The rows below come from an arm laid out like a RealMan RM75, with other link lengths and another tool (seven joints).
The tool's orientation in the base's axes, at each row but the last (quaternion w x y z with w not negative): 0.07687, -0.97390, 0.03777, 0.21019; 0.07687, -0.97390, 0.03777, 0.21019; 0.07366, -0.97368, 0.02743, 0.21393; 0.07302, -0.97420, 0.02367, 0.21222; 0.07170, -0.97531, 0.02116, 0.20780; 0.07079, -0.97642, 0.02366, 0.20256; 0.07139, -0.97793, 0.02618, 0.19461; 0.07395, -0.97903, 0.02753, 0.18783; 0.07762, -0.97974, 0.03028, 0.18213; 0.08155, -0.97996, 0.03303, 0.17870; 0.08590, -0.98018, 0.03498, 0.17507; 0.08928, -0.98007, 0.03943, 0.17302
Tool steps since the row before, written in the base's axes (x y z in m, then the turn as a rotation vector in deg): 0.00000, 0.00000, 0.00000, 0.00, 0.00, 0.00; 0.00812, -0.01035, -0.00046, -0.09, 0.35, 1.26; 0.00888, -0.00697, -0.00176, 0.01, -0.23, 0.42; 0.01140, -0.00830, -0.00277, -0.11, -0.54, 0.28; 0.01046, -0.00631, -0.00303, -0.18, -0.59, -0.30; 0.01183, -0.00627, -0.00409, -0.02, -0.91, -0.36; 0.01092, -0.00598, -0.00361, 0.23, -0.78, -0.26; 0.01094, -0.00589, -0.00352, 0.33, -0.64, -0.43; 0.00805, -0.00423, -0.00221, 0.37, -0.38, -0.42; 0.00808, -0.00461, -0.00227, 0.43, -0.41, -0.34; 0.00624, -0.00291, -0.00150, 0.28, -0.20, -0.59; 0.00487, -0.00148, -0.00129, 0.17, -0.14, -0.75
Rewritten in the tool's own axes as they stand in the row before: 0.00000, 0.00000, 0.00000, 0.00, 0.00, 0.00; 0.00800, 0.00940, -0.00458, -0.62, -0.50, -1.04; 0.00895, 0.00636, -0.00317, -0.16, 0.17, -0.42; 0.01164, 0.00769, -0.00345, -0.21, 0.51, -0.29; 0.01086, 0.00589, -0.00241, -0.04, 0.64, 0.26; 0.01259, 0.00584, -0.00185, 0.14, 0.95, 0.20; 0.01161, 0.00552, -0.00171, 0.33, 0.79, 0.03; 0.01161, 0.00540, -0.00166, 0.48, 0.66, 0.18; 0.00843, 0.00378, -0.00149, 0.51, 0.40, 0.19; 0.00852, 0.00412, -0.00148, 0.54, 0.41, 0.10; 0.00648, 0.00248, -0.00124, 0.48, 0.26, 0.41; 0.00508, 0.00113, -0.00070, 0.43, 0.24, 0.61
